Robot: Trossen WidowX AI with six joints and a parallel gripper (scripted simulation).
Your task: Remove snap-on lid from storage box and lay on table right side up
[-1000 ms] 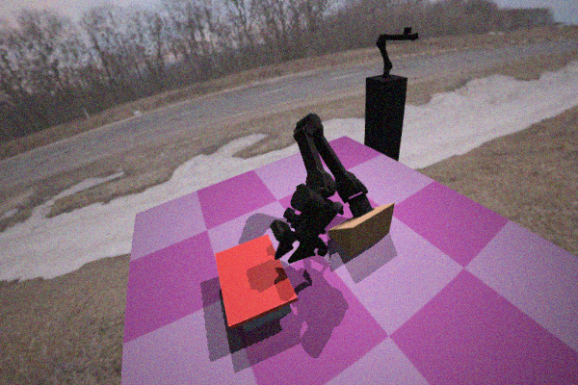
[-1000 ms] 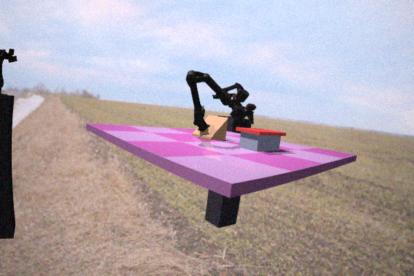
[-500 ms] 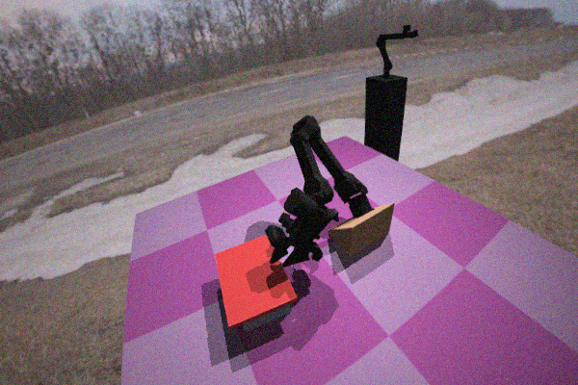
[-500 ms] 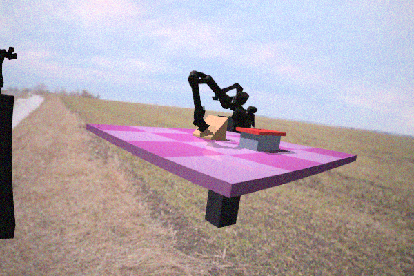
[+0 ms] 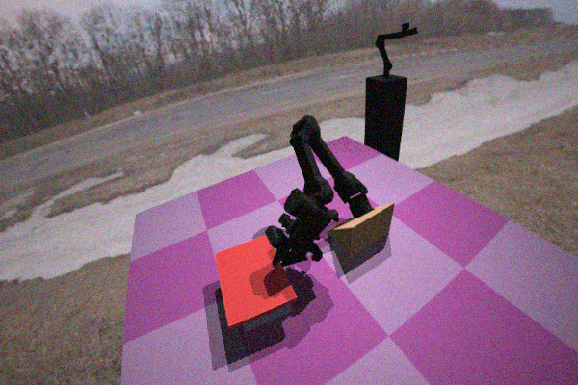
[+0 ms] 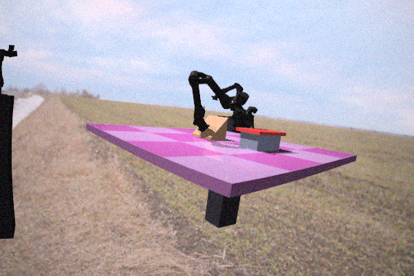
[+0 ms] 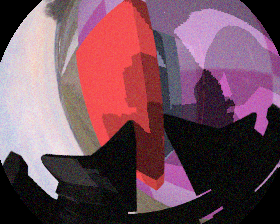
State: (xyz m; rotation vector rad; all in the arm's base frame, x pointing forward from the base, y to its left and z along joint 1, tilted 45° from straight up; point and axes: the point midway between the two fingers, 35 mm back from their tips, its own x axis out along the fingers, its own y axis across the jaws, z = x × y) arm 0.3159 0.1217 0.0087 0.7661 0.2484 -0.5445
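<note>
Right now the red lid is 70 mm ahead of my gripper tip. Round my gripper tip: grey storage box: 70 mm ahead, 40 mm below.
</note>
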